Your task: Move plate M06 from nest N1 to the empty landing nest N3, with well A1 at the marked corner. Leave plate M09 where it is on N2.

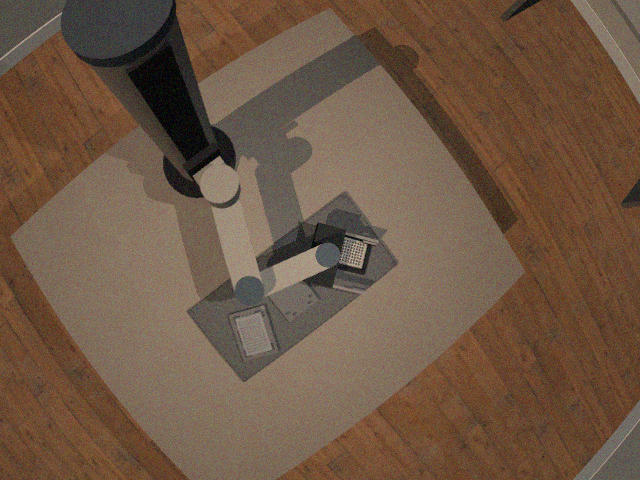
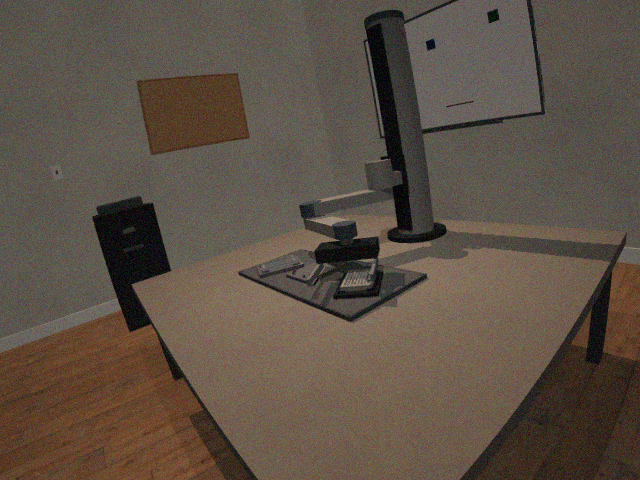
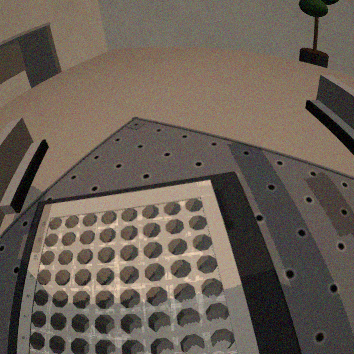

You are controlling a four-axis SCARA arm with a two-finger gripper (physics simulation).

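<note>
A pale plate with round wells point(image 1: 353, 252) point(image 2: 357, 279) point(image 3: 130, 260) sits in a black nest point(image 1: 353, 270) point(image 3: 250, 240). Its label is unreadable here; I take it for M06 on N1. My gripper point(image 1: 355, 264) point(image 2: 348, 276) point(image 3: 179, 99) is open and low at this plate, one finger off each of two opposite sides, nothing between them gripped. Whether the tips are below the plate's top is unclear. A flat grey nest point(image 1: 293, 301) point(image 2: 305, 272) without a plate lies mid-board, partly under the arm. Another pale plate point(image 1: 253, 333) point(image 2: 280, 265), apparently M09, sits in a grey nest. The A1 corner marks are unreadable.
The nests stand on a dark grey board point(image 1: 242, 365) point(image 2: 330, 304) point(image 3: 155, 140) with small holes. The board lies on a beige table point(image 1: 413, 310) point(image 2: 361, 387). The arm's tall column point(image 1: 149, 98) point(image 2: 408, 129) stands behind the board, and the arm links reach over it.
</note>
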